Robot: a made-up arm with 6 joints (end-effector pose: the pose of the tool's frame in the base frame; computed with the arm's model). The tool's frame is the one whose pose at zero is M.
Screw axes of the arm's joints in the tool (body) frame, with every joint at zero. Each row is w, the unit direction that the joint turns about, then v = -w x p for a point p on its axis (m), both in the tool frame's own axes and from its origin. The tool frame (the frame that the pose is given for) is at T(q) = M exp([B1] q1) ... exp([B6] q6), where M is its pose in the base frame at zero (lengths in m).
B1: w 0 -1 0 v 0.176 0 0.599
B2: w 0 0 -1 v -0.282 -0.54 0
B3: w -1 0 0 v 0 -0.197 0.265
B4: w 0 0 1 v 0.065 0.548 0
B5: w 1 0 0 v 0 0.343 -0.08
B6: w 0 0 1 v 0.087 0.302 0
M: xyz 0.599 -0.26 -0.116 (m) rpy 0 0 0 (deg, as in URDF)
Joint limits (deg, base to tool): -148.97..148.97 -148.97..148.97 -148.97..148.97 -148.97..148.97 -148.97..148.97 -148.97..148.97
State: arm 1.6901 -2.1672 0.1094 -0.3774 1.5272 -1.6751
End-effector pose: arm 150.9 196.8 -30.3 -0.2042 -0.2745 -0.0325
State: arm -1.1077 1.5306 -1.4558 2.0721 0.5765 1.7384
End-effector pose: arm -151.7 573.8 21.2 -0.4152 -0.3496 2.4205
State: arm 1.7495 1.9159 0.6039 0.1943 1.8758 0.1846
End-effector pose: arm -99.8 -530.6 243.5 3.0239 0.1415 -1.6139
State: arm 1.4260 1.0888 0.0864 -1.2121 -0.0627 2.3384
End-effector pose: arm 172.0 -338.6 23.0 -0.1251 -1.3006 0.1318
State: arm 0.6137 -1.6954 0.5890 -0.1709 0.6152 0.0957
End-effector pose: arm 188.5 612.0 137.5 -0.5882 -0.0347 1.6907
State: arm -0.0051 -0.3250 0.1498 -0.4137 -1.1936 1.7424
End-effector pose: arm 393.8 -430.6 -123.1 0.4402 1.3060 1.9537
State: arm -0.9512 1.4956 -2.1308 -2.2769 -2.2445 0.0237
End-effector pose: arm -551.0 534.9 -218.5 2.9785 0.7209 1.9798
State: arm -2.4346 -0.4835 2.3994 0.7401 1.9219 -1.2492
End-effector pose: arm -164.6 -257.9 136.2 -3.0752 0.5900 -1.7072
